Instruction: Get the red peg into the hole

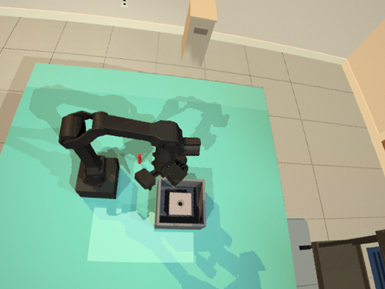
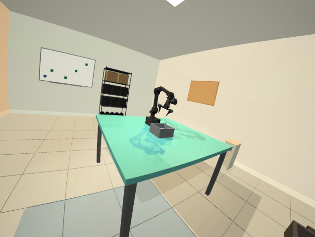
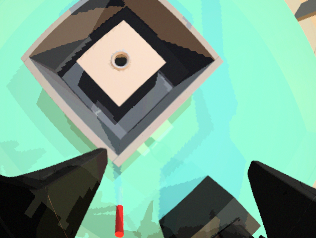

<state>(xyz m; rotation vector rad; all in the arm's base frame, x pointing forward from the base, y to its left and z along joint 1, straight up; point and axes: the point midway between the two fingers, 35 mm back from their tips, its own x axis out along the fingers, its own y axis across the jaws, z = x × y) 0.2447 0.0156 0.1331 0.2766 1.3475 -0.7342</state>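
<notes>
The red peg lies 160 mm below my gripper tip, 140 mm to the left of it and 110 mm behind it. The rest, counted from my gripper tip: grey box: 170 mm below, 100 mm ahead, 20 mm to the right; pale plate: 150 mm below, 100 mm ahead, 20 mm to the right.
</notes>
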